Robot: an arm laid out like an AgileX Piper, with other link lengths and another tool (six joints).
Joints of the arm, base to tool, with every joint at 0 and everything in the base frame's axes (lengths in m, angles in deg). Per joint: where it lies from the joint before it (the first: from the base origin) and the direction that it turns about. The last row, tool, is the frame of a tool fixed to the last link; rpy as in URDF.
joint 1: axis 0 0 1 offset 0 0 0.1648
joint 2: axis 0 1 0 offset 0 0 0
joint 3: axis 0 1 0 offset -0.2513 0 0.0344
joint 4: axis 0.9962 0 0.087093 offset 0.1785 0 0.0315
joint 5: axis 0 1 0 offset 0 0 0
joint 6: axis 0.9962 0 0.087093 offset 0.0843 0 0.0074
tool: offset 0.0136 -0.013 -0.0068 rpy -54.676 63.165 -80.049
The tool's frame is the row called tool.
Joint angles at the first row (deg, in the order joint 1, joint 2, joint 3, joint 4, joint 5, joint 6):
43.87, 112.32, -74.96, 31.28, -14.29, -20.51
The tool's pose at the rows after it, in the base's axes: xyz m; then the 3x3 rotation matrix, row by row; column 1 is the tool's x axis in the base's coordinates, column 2 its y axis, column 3 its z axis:
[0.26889 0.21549 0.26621], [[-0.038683 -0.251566 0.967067], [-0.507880 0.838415 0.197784], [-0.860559 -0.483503 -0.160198]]
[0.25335 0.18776 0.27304], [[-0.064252 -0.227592 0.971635], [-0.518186 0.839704 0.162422], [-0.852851 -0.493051 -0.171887]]
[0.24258 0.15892 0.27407], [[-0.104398 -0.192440 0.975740], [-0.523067 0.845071 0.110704], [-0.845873 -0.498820 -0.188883]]
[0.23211 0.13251 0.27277], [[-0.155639 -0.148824 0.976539], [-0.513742 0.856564 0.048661], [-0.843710 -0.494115 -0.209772]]
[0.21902 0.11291 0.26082], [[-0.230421 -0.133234 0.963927], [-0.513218 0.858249 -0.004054], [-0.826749 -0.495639 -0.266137]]
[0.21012 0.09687 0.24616], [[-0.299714 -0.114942 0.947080], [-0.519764 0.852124 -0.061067], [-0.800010 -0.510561 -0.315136]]
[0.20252 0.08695 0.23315], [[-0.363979 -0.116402 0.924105], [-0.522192 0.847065 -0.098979], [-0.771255 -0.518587 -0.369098]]
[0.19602 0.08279 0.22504], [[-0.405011 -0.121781 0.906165], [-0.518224 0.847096 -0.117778], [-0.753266 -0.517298 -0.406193]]
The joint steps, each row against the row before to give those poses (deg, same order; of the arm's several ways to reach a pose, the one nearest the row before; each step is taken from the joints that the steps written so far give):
-0.73, -6.75, 9.09, 0.28, -2.39, -3.93
-1.64, -6.60, 7.30, 1.53, 0.00, -1.61
-2.88, -5.31, 6.42, 0.00, 0.00, 0.12
-2.97, -4.59, 5.63, 1.05, -0.12, 0.00
-1.85, -2.81, 5.90, 1.75, 0.00, 0.00
-1.79, -0.84, 4.93, 1.11, -1.00, 0.00
-1.11, 0.00, 3.43, 1.02, 0.04, 0.24
0.00, 0.00, 2.19, 1.24, 0.00, 0.24

